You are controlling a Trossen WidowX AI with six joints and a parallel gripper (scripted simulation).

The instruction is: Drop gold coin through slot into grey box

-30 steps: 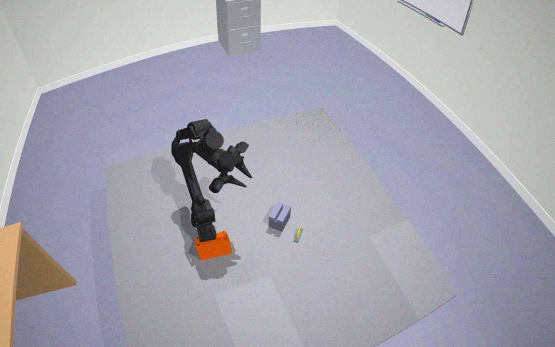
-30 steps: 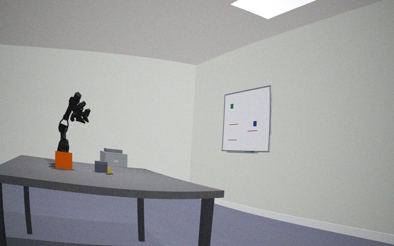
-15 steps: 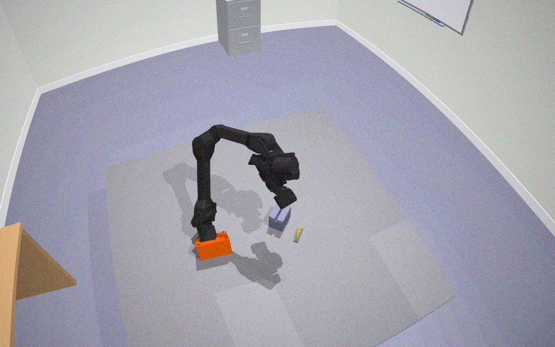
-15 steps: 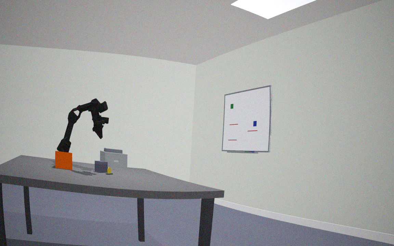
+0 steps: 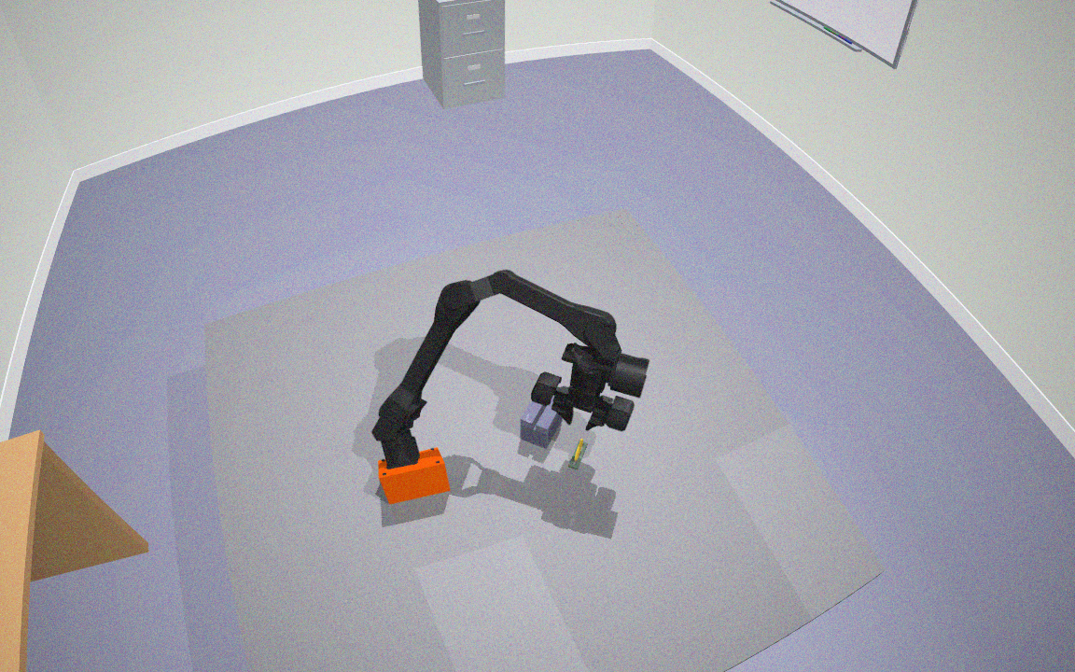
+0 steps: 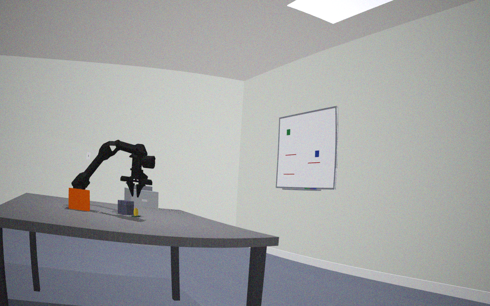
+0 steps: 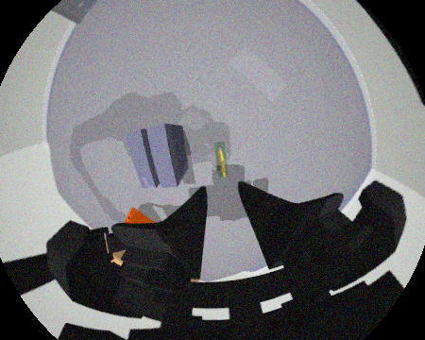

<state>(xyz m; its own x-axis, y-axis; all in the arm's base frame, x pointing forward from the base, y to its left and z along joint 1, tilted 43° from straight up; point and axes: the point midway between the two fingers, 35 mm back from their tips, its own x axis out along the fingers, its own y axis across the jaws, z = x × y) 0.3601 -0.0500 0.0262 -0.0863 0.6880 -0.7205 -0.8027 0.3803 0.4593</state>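
Now: the gold coin 8 cm below my gripper tip and 1 cm to the right of it.
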